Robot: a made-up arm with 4 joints. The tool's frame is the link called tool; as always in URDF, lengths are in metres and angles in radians.
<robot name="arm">
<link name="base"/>
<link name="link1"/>
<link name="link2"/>
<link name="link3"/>
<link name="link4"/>
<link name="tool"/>
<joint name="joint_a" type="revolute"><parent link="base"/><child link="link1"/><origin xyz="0.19 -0.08 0.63"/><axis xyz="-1 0 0"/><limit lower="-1.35" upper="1.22" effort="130" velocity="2.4"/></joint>
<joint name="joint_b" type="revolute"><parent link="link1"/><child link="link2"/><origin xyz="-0.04 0 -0.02"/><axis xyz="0 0 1"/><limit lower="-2.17" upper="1.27" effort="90" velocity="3.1"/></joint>
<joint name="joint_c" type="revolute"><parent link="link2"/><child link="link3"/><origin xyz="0 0.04 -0.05"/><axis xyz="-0.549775 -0.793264 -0.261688"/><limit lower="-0.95" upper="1.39" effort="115" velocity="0.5"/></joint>
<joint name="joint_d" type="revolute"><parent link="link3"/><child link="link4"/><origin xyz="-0.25 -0.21 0.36"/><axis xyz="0.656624 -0.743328 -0.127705"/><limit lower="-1.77" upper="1.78" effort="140" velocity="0.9"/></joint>
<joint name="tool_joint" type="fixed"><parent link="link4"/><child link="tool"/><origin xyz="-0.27 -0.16 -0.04" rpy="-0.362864 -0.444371 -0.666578"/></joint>
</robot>
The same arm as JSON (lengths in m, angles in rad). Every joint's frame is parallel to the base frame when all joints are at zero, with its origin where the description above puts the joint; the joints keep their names.
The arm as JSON. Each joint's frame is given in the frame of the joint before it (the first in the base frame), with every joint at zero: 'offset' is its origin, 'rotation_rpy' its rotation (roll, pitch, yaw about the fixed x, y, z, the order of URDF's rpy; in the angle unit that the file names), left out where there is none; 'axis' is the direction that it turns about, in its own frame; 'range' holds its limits. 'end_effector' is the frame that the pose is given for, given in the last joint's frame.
{"length_unit": "m", "angle_unit": "rad", "chain": [{"id": "joint_a", "offset": [0.19, -0.08, 0.63], "axis": [-1.0, 0.0, 0.0], "range": [-1.35, 1.22]}, {"id": "joint_b", "offset": [-0.04, 0.0, -0.02], "axis": [0.0, 0.0, 1.0], "range": [-2.17, 1.27]}, {"id": "joint_c", "offset": [0.0, 0.04, -0.05], "axis": [-0.549775, -0.793264, -0.261688], "range": [-0.95, 1.39]}, {"id": "joint_d", "offset": [-0.25, -0.21, 0.36], "axis": [0.656624, -0.743328, -0.127705], "range": [-1.77, 1.78]}], "end_effector": {"offset": [-0.27, -0.16, -0.04], "rotation_rpy": [-0.3629, -0.4444, -0.6666]}}
